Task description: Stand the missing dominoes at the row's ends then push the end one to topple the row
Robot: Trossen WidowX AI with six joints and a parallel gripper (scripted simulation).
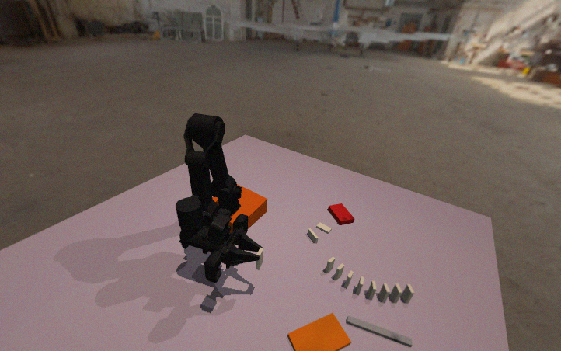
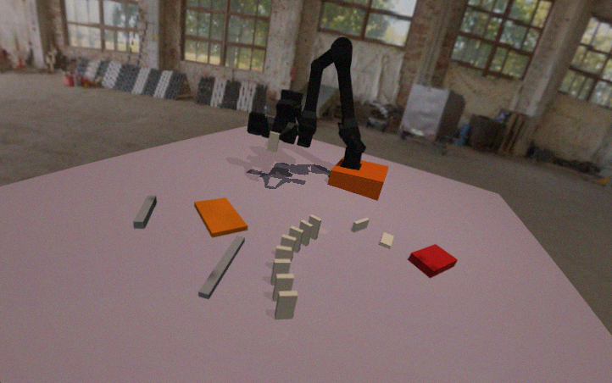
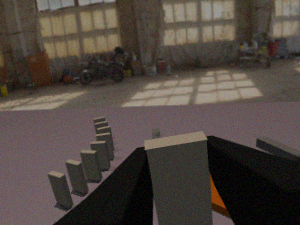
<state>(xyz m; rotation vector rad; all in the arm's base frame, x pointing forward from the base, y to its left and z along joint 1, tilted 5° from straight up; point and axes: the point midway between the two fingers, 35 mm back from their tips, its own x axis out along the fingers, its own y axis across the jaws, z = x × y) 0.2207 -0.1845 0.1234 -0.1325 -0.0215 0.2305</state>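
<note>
My gripper tip is now 190 mm short of the orange flat plate, 20 mm to the left of it and 150 mm above it. From my gripper tip the other things lie so: short grey bar 270 mm ahead, 160 mm to the right, 150 mm below; then red block 90 mm ahead, 450 mm to the left, 150 mm below.
</note>
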